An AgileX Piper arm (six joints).
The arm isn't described. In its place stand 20 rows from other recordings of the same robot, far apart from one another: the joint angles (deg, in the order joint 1, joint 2, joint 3, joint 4, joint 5, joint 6), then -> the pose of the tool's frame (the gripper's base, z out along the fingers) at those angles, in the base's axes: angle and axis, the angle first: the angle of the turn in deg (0 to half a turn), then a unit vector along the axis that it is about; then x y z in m.
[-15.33, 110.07, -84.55, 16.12, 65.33, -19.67] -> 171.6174, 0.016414, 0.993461, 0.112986, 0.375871, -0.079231, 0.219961
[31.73, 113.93, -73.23, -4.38, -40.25, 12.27] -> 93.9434, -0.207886, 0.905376, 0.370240, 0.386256, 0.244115, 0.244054
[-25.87, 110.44, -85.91, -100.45, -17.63, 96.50] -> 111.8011, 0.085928, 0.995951, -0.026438, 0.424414, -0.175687, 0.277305
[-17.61, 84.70, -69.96, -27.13, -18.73, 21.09] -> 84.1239, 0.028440, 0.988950, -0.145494, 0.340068, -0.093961, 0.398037
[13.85, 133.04, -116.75, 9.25, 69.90, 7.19] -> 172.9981, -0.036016, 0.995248, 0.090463, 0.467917, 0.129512, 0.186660
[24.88, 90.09, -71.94, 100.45, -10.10, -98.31] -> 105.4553, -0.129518, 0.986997, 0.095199, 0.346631, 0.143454, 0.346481
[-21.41, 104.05, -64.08, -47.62, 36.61, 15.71] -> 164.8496, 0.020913, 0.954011, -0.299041, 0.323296, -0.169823, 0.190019
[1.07, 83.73, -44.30, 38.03, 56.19, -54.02] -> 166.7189, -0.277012, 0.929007, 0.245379, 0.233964, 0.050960, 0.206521
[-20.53, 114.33, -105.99, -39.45, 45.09, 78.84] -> 127.5681, 0.648504, 0.751937, -0.118461, 0.420519, -0.201204, 0.318306
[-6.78, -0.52, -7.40, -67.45, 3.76, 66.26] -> 79.1645, 0.085558, 0.989794, -0.113962, 0.044798, -0.010876, 0.254596
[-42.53, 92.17, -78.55, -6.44, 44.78, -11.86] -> 150.3430, 0.233958, 0.952638, -0.194277, 0.256605, -0.245138, 0.315215
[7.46, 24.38, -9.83, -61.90, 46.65, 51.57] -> 127.3100, 0.106907, 0.944677, -0.310091, 0.073089, -0.049301, 0.213703
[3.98, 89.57, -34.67, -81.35, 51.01, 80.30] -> 150.0130, 0.111405, 0.906485, -0.407277, 0.247821, -0.052852, 0.177379
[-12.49, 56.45, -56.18, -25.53, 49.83, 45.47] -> 130.7303, 0.415726, 0.903324, -0.105726, 0.176939, -0.069889, 0.364571
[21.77, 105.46, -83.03, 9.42, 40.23, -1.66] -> 149.7039, -0.155253, 0.980564, 0.119962, 0.374617, 0.159967, 0.254608
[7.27, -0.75, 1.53, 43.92, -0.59, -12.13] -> 92.1571, 0.203398, 0.918898, 0.338018, 0.055901, 0.006476, 0.205641
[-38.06, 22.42, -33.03, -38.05, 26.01, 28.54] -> 109.3295, 0.351962, 0.834069, -0.424797, 0.045059, -0.066518, 0.346771
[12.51, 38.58, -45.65, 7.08, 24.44, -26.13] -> 102.2370, -0.296843, 0.954600, -0.024961, 0.128600, 0.033287, 0.383993
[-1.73, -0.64, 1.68, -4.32, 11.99, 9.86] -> 98.0308, 0.070987, 0.997239, 0.021783, 0.055855, -0.003112, 0.185028
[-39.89, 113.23, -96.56, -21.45, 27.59, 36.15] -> 130.8507, 0.504175, 0.844984, -0.178353, 0.349148, -0.311916, 0.283336
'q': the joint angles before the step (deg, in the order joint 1, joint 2, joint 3, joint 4, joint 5, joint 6). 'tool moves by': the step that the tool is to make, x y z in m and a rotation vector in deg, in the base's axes. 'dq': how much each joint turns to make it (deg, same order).
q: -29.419 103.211 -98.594 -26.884 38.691 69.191
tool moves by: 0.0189 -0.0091 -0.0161 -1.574 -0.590 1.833
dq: -0.004 3.988 -1.603 -1.214 -4.098 0.132
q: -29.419 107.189 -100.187 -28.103 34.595 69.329
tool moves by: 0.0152 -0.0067 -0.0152 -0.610 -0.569 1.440
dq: -0.003 3.368 -1.361 -0.440 -3.144 0.134
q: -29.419 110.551 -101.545 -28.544 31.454 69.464
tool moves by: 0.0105 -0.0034 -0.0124 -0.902 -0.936 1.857
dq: 0.002 2.101 -0.041 -0.495 -3.784 0.008
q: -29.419 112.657 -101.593 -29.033 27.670 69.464
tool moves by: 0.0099 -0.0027 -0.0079 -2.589 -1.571 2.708
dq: -0.006 1.718 0.000 -1.787 -5.031 -0.015
